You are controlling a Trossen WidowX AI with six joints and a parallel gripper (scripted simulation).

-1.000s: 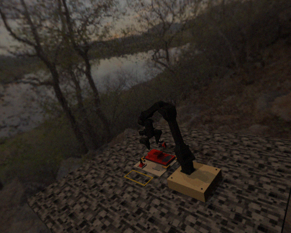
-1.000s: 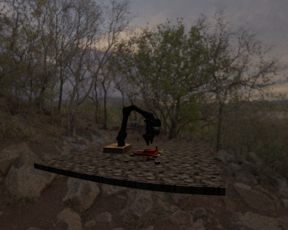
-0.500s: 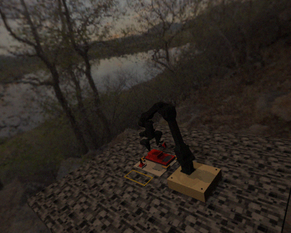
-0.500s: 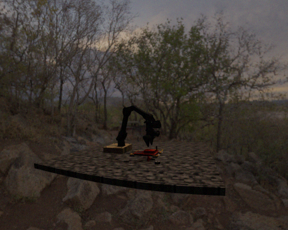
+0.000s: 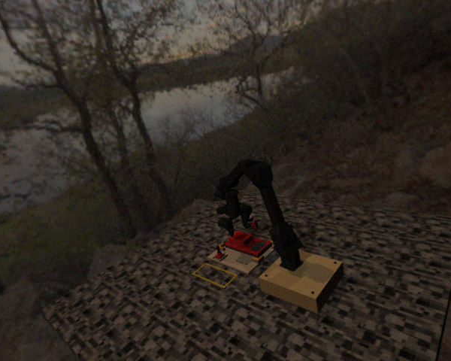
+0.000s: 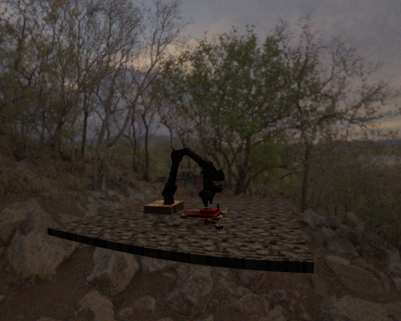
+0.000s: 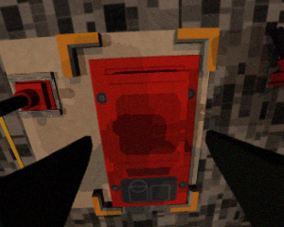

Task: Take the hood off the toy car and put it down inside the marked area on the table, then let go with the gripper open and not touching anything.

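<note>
The red hood is 30 mm below my gripper tip.
</note>
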